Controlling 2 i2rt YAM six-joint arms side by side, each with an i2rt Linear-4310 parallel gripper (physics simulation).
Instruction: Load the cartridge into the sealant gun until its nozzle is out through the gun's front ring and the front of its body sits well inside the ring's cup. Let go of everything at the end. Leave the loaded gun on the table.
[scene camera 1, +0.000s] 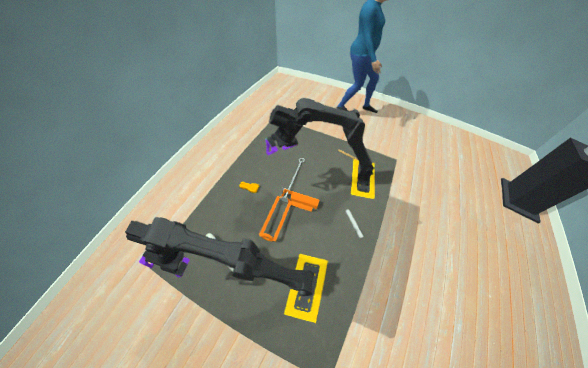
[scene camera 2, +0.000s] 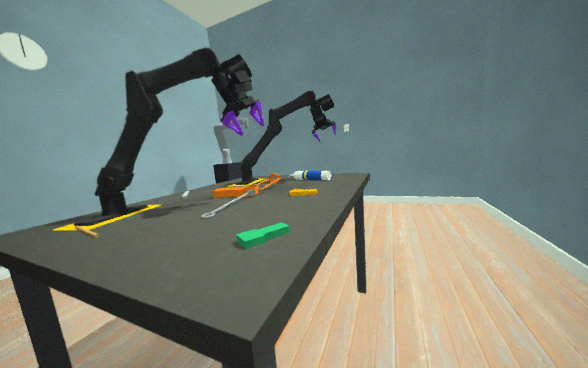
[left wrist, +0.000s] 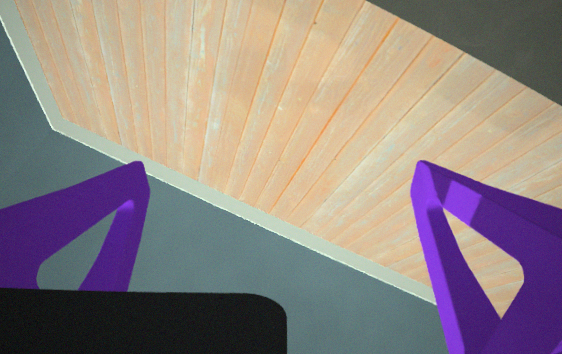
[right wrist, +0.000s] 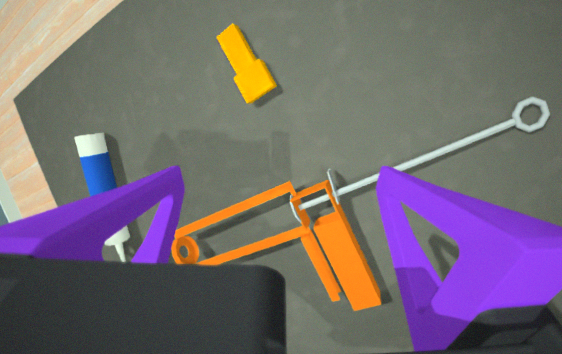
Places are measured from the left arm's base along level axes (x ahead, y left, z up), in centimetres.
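Pixels of known places: left gripper, fingertip midpoint: (scene camera 1: 165, 271) (scene camera 2: 327, 138) (left wrist: 280, 176); right gripper, fingertip midpoint: (scene camera 1: 275, 151) (scene camera 2: 253, 130) (right wrist: 280, 177); left arm's base at its link origin: (scene camera 1: 307, 286) (scene camera 2: 248, 182); right arm's base at its link origin: (scene camera 1: 363, 177) (scene camera 2: 116, 215).
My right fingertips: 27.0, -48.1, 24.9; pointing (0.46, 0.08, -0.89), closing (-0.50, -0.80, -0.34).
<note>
For each thing: its middle in the pictures, then the offset to it from my right fingertips, as dx, dy, dz. "*": a spot on its surface instead.
- orange sealant gun at a spot on its surface: (right wrist: 347, 265) (scene camera 2: 229, 188) (scene camera 1: 304, 198) * -16.4, +8.0, -21.6
- grey rod at the middle of its body: (right wrist: 396, 169) (scene camera 2: 237, 199) (scene camera 1: 293, 179) -7.6, -3.4, -23.5
- white cartridge at the middle of its body: (right wrist: 106, 202) (scene camera 2: 307, 175) +10.5, +45.8, -22.4
- yellow block at the middle of its body: (right wrist: 244, 62) (scene camera 2: 303, 192) (scene camera 1: 248, 186) +14.6, +7.2, -24.1
- green block at the middle of its body: (scene camera 2: 264, 234) +13.5, -32.8, -24.1
- white stick at the middle of its body: (scene camera 1: 354, 223) (scene camera 2: 186, 194) -43.2, +14.2, -24.4
- thin wooden stick at the middle of its body: (scene camera 2: 85, 231) (scene camera 1: 350, 156) -37.4, -30.6, -24.6
The orange sealant gun (scene camera 1: 303, 201) (scene camera 2: 229, 192) (right wrist: 347, 265) lies on the table, its open frame empty. Its front ring (scene camera 1: 268, 238) (right wrist: 194, 250) points away from the grey rod (scene camera 1: 296, 175) (scene camera 2: 227, 206) (right wrist: 450, 147), which is drawn far out behind. The blue and white cartridge (scene camera 2: 313, 175) (right wrist: 98, 172) lies apart from the gun; in scene camera 1 the left arm mostly hides it. My left gripper (scene camera 1: 164, 268) (scene camera 2: 327, 137) (left wrist: 280, 176) is open and empty, high near the table's edge. My right gripper (scene camera 1: 280, 149) (scene camera 2: 252, 129) (right wrist: 280, 177) is open and empty, above the table.
A yellow block (scene camera 1: 249, 187) (scene camera 2: 303, 192) (right wrist: 252, 77) lies beside the gun. A green block (scene camera 2: 262, 235) lies nearer scene camera 2. A white stick (scene camera 1: 354, 223) (scene camera 2: 185, 194) lies between the arm bases. A thin wooden stick (scene camera 1: 346, 153) (scene camera 2: 87, 231) lies by the right arm's base.
</note>
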